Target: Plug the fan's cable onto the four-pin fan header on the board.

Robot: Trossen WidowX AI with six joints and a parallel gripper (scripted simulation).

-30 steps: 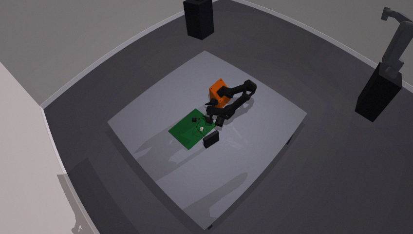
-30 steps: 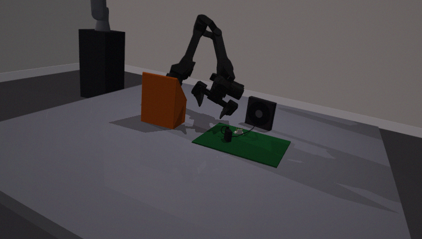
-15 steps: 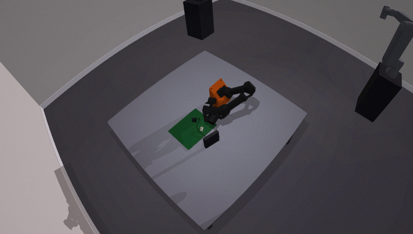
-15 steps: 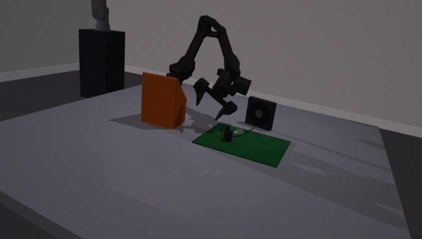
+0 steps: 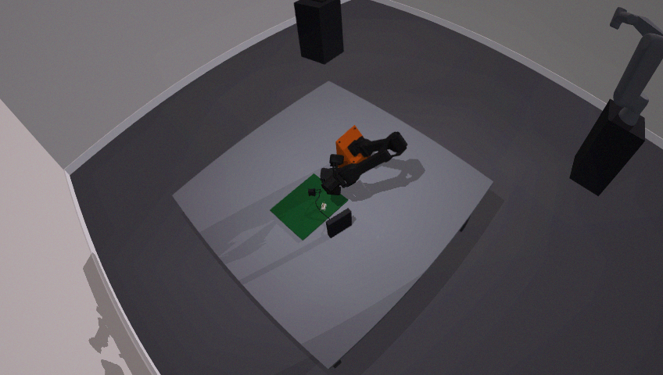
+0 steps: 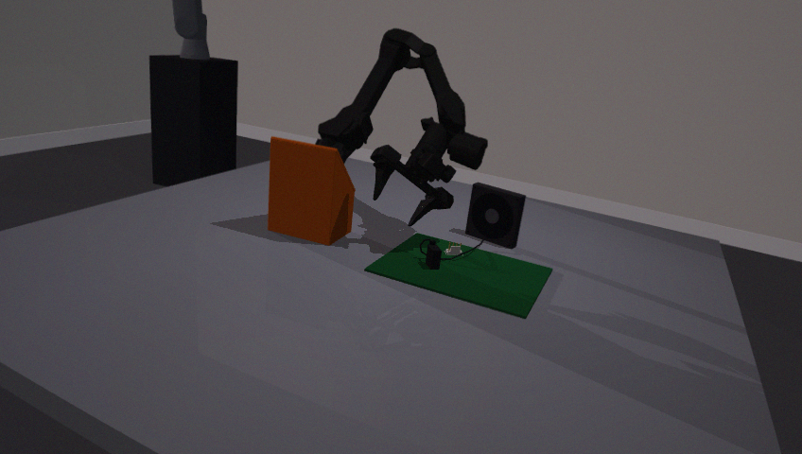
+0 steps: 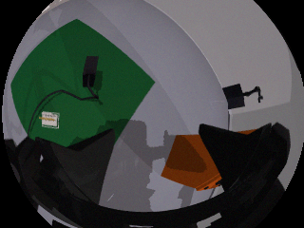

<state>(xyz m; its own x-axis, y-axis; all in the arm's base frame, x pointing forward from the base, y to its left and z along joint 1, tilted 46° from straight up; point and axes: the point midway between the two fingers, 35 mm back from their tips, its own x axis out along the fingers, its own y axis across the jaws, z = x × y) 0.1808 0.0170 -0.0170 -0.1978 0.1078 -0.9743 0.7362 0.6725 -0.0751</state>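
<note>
My gripper tip is 10 cm short of the dark plug, 6 cm above it and 4 cm to the left of it. Round my gripper tip: green board (16 cm ahead, 9 cm below, 1 cm to the right); then black fan (18 cm to the left, 17 cm ahead, 2 cm below).
</note>
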